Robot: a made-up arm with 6 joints.
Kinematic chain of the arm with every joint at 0, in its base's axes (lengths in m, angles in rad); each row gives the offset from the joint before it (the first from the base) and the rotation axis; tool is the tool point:
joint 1: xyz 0 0 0.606 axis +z
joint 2: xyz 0.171 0 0 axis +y
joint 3: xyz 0 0 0.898 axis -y
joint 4: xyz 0 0 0.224 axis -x
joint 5: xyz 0.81 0 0 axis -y
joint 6: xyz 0.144 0 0 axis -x
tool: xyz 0 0 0
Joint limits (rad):
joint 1: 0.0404..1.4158
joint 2: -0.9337..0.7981
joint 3: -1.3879..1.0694
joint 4: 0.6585..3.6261
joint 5: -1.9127..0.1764
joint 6: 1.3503..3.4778
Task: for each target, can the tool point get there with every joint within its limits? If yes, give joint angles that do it. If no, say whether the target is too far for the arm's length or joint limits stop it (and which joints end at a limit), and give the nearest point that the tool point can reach.
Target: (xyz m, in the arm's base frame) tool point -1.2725 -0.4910 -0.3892
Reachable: no: joint limits stop it (at a limit: joint 1, joint 2, joint 3, joint 5) | nearest point 0.0449 0.4378 0.3321 | short by 1.766 m
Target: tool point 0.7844 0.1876 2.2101
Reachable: yes | joints 0.4095 0.1674 0.8554 1.7843 -1.4861 3.0059
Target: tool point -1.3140 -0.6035 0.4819
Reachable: no: joint limits stop it (at a limit: joint 2, joint 3, joint 5) | nearest point -1.0873 -0.4994 1.6811 | short by 1.225 m
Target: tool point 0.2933 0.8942 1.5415
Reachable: yes | joints 1.2893 -0.2030 -0.5085 2.8602 -0.9841 2.6539
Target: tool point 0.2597 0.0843 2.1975
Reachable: yes | joints 0.6242 -0.4915 0.2863 1.4037 -0.6276 1.6066
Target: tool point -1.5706 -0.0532 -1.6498
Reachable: no: too far | nearest point 0.0464 0.5052 0.3036 | short by 2.597 m
